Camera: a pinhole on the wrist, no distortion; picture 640 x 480 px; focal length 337.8 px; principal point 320.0 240.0 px. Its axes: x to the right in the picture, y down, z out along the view. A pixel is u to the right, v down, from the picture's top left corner.
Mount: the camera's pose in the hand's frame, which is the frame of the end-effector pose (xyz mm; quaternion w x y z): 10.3 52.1 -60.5 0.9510 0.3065 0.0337 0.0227
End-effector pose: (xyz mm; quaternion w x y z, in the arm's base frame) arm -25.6 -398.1 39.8 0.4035 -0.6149 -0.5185 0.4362
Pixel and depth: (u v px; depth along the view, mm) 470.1 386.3 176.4
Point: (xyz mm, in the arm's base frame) -130.2 -295.5 -23.9
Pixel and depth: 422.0 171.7 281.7
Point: -183.7 -254.4 132.2
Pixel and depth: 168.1 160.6 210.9
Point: -146.6 -444.3 133.1
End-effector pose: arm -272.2 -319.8 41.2 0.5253 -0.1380 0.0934 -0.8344
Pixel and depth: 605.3 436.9 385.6
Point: -272.9 -661.9 425.9
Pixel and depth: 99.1 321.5 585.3
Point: -136.8 56.5 544.0
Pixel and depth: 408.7 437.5 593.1
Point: -155.3 -509.9 649.2
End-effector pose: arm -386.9 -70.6 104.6 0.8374 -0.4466 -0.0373 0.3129
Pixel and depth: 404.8 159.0 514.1
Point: -169.9 94.5 492.2
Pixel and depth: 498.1 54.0 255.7
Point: -172.9 -17.3 258.5
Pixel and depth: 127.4 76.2 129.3
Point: -393.6 -123.1 183.2
